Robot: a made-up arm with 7 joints.
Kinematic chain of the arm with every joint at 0, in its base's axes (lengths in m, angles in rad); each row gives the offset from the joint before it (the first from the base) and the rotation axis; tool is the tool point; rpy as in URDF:
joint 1: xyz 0 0 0 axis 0.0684 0.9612 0.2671
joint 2: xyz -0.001 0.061 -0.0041 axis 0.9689 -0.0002 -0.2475
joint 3: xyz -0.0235 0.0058 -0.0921 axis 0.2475 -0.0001 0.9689
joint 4: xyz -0.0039 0 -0.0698 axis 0.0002 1 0
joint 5: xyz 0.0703 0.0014 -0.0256 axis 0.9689 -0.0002 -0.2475
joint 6: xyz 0.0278 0 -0.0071 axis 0.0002 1 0
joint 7: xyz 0.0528 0 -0.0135 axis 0.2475 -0.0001 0.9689
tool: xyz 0 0 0 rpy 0 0.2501 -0.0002
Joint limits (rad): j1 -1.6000..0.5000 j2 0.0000..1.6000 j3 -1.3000..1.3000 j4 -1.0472..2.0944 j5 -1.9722..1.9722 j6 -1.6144..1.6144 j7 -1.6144..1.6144
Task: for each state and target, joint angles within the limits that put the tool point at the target. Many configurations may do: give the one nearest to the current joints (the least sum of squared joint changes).
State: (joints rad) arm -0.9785 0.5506 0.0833 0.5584 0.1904 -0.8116 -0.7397
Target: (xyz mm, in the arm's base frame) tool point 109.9 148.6 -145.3
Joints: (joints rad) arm -0.0147 0.5351 0.1387 0.1635 0.1498 -1.2234 -0.7397
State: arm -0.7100 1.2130 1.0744 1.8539 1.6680 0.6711 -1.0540
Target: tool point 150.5 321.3 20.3
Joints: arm -1.3230 1.1580 0.7798 1.3486 1.9038 1.1362 -1.0540
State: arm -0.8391 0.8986 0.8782 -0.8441 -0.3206 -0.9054 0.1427
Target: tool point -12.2 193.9 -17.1
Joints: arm -0.0557 0.4709 1.3000 -0.5930 -0.8350 -1.2350 0.1427
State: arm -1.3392 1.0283 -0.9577 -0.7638 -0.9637 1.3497 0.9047
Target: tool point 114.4 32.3 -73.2
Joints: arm -1.1773 0.9201 -1.0835 -1.0472 -1.2225 1.2346 0.9047
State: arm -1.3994 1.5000 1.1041 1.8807 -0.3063 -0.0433 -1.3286
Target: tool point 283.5 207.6 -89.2
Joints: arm -1.3770 0.7965 1.1309 1.8109 -0.3057 -0.0167 -1.3286
